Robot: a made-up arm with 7 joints.
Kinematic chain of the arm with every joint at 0, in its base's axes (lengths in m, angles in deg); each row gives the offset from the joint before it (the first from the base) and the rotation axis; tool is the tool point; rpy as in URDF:
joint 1: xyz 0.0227 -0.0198 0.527 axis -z
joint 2: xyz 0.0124 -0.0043 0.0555 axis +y
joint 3: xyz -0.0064 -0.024 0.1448 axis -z
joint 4: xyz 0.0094 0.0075 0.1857 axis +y
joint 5: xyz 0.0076 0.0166 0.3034 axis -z
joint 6: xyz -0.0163 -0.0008 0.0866 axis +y
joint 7: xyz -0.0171 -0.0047 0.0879 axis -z
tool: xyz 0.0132 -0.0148 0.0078 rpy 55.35 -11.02 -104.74
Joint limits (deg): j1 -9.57..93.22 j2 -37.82..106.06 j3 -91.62..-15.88 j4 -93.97..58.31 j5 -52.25..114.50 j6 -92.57..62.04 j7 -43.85..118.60
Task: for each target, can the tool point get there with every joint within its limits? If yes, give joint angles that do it. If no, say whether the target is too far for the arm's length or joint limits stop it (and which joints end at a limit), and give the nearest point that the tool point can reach.
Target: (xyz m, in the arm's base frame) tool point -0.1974 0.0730 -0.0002
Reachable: no: joint limits stop it (at a limit: joint 2, joint 3, joint 4) | nearest point -0.3829 0.1512 0.4885 | short by 0.529 m
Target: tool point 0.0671 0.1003 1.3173
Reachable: yes | joints 58.33 -3.12 -28.63 6.32 77.74 -60.46 103.08
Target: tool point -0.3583 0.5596 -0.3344
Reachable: no: too far | nearest point -0.2535 0.4003 0.4835 | short by 0.840 m
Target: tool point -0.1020 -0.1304 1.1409
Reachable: yes | joints 41.47 37.96 -41.90 -74.76 92.10 -79.21 71.07
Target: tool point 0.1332 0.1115 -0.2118
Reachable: no: joint limits stop it (at a limit: joint 1, joint 2, joint 3, joint 4, joint 6) | nearest point 0.3898 0.1417 0.0520 | short by 0.369 m
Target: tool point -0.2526 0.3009 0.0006
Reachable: no: joint limits stop it (at a limit: joint 2, joint 3, joint 4, joint 7) | nearest point -0.2830 0.3364 0.4812 | short by 0.483 m
